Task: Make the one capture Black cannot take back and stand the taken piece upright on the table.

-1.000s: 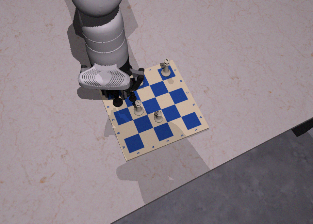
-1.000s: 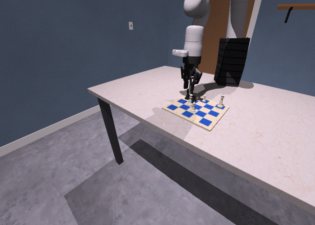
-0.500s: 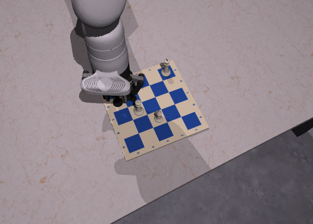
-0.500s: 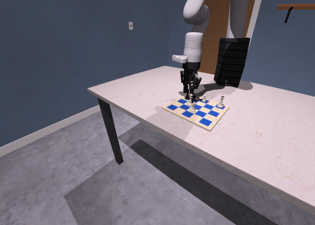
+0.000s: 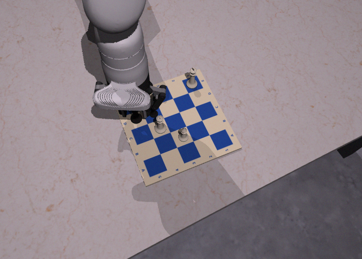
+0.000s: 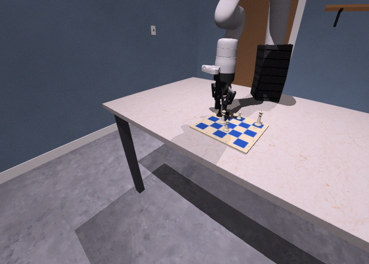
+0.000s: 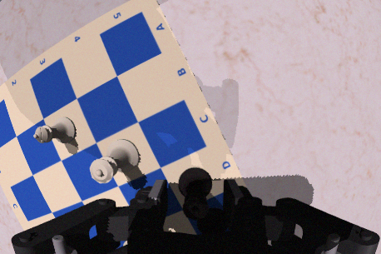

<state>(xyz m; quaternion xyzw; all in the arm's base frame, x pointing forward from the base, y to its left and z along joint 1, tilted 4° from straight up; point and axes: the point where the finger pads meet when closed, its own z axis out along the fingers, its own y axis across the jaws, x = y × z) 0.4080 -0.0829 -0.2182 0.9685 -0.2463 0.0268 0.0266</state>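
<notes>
The tall black piece is 40 mm behind my hand and 10 mm below it. From my hand the other things lie so: chessboard: 40 mm ahead, 70 mm to the left, 40 mm below; then white pawn: 30 mm behind, 70 mm to the left, 30 mm below; then black pawn: 10 mm ahead, 40 mm to the left, 30 mm below.
</notes>
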